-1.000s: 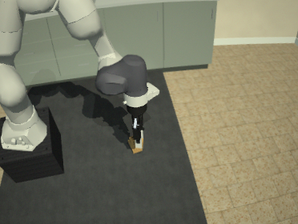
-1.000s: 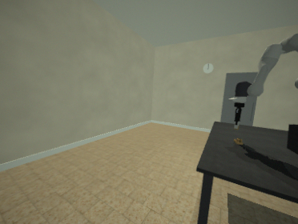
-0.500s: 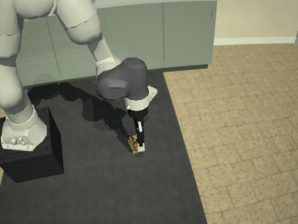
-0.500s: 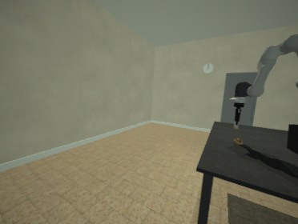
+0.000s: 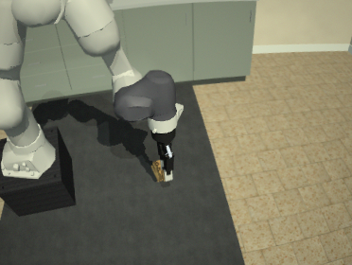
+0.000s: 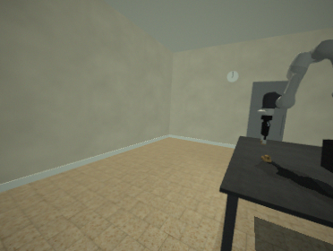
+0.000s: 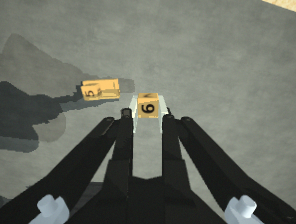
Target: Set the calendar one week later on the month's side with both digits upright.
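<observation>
Now: the orange calendar tray 130 mm below my hand, 110 mm to the left of it and 20 mm behind it. The rest, counted from my hand: orange calendar cube: 30 mm below.
</observation>
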